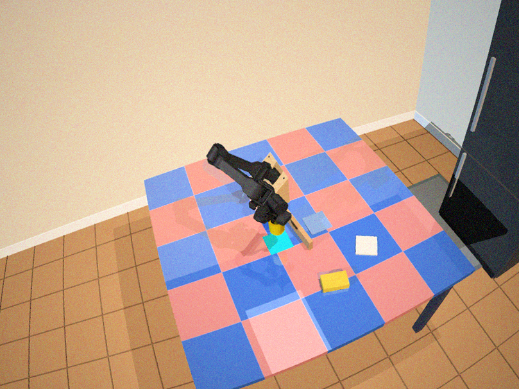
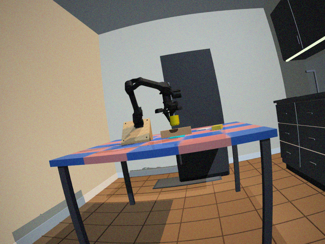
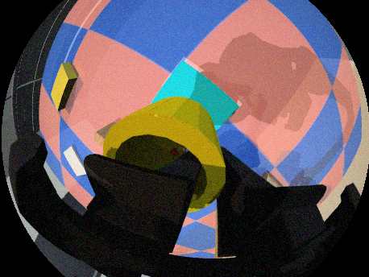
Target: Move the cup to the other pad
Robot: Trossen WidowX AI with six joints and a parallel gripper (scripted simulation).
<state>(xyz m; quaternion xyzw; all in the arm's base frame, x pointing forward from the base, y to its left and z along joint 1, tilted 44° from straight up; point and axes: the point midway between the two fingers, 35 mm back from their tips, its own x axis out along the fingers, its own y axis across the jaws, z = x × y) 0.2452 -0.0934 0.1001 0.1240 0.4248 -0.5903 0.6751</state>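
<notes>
Now: the cyan pad 30 mm ahead of my gripper tip, 10 mm to the left of it and 120 mm below it. The rest, counted from my gripper tip: wooden bar 20 mm ahead, 120 mm to the left, 100 mm below; then red marble 20 mm ahead, 30 mm to the left, 20 mm below; then yellow cup 20 mm ahead, 10 mm to the left.
</notes>
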